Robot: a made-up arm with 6 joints.
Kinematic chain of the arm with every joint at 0, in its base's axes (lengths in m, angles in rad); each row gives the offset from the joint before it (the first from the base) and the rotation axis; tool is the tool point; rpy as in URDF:
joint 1: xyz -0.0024 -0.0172 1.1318 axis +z
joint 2: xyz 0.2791 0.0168 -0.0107 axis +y
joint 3: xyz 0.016 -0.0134 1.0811 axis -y
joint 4: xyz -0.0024 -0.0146 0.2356 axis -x
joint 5: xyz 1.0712 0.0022 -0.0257 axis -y
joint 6: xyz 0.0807 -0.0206 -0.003 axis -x
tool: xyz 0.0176 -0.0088 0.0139 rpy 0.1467 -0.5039 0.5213
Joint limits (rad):
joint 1: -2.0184..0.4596
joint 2: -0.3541..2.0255
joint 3: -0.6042..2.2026
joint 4: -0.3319..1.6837
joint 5: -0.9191..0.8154
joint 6: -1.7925..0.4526
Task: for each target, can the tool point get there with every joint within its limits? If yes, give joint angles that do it. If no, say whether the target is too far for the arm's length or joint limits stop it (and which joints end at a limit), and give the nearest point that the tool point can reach.
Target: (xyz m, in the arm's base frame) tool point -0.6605 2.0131 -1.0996
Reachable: no: too far | nearest point 0.6005 0.3317 -0.3860 | short by 2.220 m
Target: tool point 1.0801 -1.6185 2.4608
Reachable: yes | joints -0.9267 0.5291 0.7134 0.8481 -0.5795 -1.0158
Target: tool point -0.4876 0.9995 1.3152
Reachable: no: joint limits stop it (at a limit: joint 2, joint 3, joint 5) | nearest point -0.5121 1.0508 2.5169 | short by 1.203 m
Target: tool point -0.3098 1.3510 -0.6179
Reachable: no: joint limits stop it (at a limit: joint 1, joint 2, joint 4, joint 5) | nearest point 0.4814 0.2731 -0.3014 | short by 1.374 m
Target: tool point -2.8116 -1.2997 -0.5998
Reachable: no: too far | nearest point -0.9898 -1.7788 -0.2107 | short by 1.924 m
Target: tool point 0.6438 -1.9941 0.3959
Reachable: yes | joints -1.2357 1.3683 0.2976 0.1554 -0.2363 0.2603
